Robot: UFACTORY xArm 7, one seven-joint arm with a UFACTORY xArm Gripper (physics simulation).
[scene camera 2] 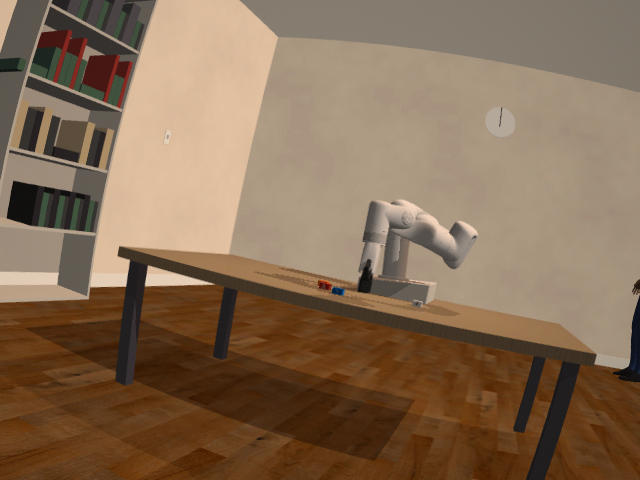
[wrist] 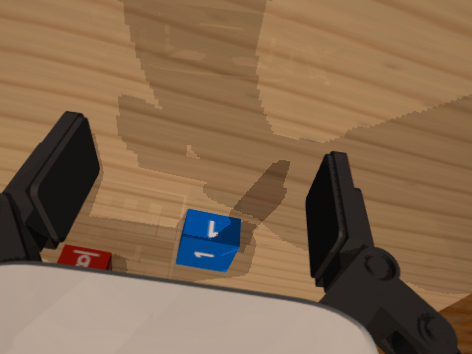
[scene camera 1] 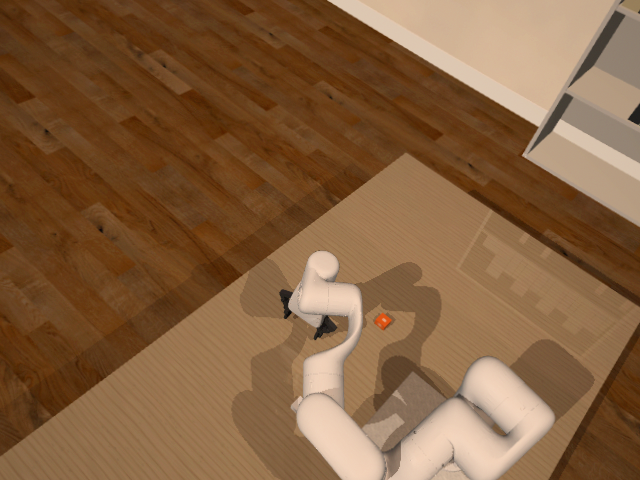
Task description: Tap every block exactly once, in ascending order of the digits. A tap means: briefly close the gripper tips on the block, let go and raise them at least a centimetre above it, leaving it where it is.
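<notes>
My gripper (scene camera 1: 301, 327) (scene camera 2: 364, 290) (wrist: 205, 158) is open and empty, its fingers spread wide above the table. A blue block (scene camera 2: 338, 291) (wrist: 210, 242) with a white 1 lies between the two fingers in the wrist view, nearer the gripper body than the tips; the arm hides it in scene camera 1. A red block (scene camera 2: 327, 286) (wrist: 86, 257) is partly cut off at the lower left of the wrist view, its digit unclear. An orange block (scene camera 1: 383, 320) (scene camera 2: 321, 282) lies right of the gripper in scene camera 1. A white block (scene camera 1: 296, 404) (scene camera 2: 417, 303) lies beside the arm, its digit unreadable.
The wooden table (scene camera 1: 180, 392) (scene camera 2: 516, 326) carries the arm on a grey-white base (scene camera 1: 413, 390) (scene camera 2: 430, 292). A bookshelf (scene camera 1: 578, 170) (scene camera 2: 74, 268) stands beyond the table. Part of a person (scene camera 2: 633, 330) shows at the right edge of scene camera 2. Arm shadows cross the table.
</notes>
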